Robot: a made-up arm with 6 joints. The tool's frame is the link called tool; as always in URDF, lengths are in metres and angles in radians. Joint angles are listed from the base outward.
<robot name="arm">
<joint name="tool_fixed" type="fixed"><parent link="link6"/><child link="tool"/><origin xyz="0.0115 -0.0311 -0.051" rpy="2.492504 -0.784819 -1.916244"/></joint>
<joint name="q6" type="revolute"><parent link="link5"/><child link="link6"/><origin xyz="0.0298 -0.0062 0.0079" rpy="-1.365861 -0.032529 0.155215"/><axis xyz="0 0 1"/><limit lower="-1.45" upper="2.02"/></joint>
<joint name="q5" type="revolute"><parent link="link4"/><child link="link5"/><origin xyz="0.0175 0.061 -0.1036" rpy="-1.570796 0 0.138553"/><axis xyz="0 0 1"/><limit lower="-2.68" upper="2.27"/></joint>
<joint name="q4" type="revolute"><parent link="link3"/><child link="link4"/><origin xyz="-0.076 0.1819 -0.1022" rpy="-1.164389 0.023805 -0.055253"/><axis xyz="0 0 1"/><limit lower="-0.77" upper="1.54"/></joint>
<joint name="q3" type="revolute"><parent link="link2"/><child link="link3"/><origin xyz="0.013 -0.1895 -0.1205" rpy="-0.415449 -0.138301 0.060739"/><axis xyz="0 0 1"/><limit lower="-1.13" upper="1.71"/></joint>
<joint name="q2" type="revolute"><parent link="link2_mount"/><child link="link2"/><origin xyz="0.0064 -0.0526 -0.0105" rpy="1.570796 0 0"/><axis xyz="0 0 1"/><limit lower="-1.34" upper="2.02"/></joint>
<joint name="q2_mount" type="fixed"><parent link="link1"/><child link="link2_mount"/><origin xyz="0.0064 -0.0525 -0.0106" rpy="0 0 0"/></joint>
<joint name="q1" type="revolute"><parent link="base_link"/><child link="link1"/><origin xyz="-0.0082 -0.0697 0.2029" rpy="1.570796 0 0"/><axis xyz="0 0 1"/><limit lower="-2.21" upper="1.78"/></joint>
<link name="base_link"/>
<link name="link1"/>
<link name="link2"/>
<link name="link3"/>
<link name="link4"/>
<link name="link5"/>
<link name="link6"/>
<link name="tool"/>
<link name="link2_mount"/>
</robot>
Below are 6 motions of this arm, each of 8 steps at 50 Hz.
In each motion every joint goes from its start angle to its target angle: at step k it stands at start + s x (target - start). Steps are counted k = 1, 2, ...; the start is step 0. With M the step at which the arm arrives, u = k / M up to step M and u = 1 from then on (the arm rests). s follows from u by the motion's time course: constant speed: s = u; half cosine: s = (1 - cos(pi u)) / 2; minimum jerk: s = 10 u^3 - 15 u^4 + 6 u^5.
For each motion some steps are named. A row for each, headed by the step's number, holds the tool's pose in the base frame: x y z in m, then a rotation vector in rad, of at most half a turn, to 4 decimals.
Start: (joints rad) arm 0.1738 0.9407 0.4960 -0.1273 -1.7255 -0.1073
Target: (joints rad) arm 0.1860 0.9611 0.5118 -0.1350 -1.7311 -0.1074
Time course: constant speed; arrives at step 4
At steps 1, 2, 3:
1: 0.0482 0.1848 0.4774 -1.5787 -0.2369 -1.4371
2: 0.0491 0.1849 0.4777 -1.5780 -0.2297 -1.4472
3: 0.0499 0.1850 0.4780 -1.5773 -0.2225 -1.4573

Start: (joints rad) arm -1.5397 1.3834 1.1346 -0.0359 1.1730 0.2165
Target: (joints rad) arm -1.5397 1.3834 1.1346 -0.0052 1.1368 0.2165
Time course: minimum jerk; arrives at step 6
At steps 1, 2, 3, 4, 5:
1: 0.2642 0.0274 -0.0392 -0.2703 0.6104 0.7865
2: 0.2645 0.0281 -0.0392 -0.2769 0.6143 0.7899
3: 0.2651 0.0292 -0.0392 -0.2879 0.6208 0.7955
4: 0.2657 0.0304 -0.0392 -0.2990 0.6272 0.8012
5: 0.2660 0.0311 -0.0393 -0.3057 0.6311 0.8046

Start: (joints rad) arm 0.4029 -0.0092 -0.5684 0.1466 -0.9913 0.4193
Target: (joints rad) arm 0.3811 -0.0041 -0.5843 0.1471 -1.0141 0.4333
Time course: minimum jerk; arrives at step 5
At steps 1, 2, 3, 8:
1: -0.0348 0.0185 0.4763 0.0889 -1.4348 0.7922
2: -0.0326 0.0183 0.4764 0.0935 -1.4251 0.7876
3: -0.0296 0.0181 0.4766 0.0998 -1.4115 0.7811
8: -0.0270 0.0178 0.4768 0.1052 -1.3996 0.7754

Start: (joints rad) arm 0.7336 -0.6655 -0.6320 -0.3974 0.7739 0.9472
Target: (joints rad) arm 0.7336 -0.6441 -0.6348 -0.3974 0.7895 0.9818
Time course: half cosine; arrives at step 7
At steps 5, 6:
5: -0.1490 0.1988 0.3257 0.6514 0.9092 2.6374
6: -0.1486 0.1989 0.3259 0.6499 0.9136 2.6355

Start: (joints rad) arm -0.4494 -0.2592 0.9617 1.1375 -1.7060 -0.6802
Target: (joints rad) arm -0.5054 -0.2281 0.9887 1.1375 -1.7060 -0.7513
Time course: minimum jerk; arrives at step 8
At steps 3, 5, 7, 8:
3: -0.1477 0.2308 0.4024 -2.4206 -1.5167 -0.9572
5: -0.1384 0.2367 0.4025 -2.4887 -1.4740 -0.9315
7: -0.1329 0.2400 0.4023 -2.5277 -1.4492 -0.9158
8: -0.1326 0.2402 0.4023 -2.5301 -1.4477 -0.9148

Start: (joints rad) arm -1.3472 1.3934 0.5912 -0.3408 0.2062 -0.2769
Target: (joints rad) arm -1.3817 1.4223 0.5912 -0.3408 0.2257 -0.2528
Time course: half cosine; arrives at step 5
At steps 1, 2, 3, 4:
1: 0.2707 0.0085 0.1154 -0.9673 0.1892 0.5550
2: 0.2700 0.0070 0.1124 -0.9642 0.1991 0.5536
3: 0.2691 0.0051 0.1088 -0.9603 0.2114 0.5518
4: 0.2683 0.0036 0.1059 -0.9573 0.2213 0.5503

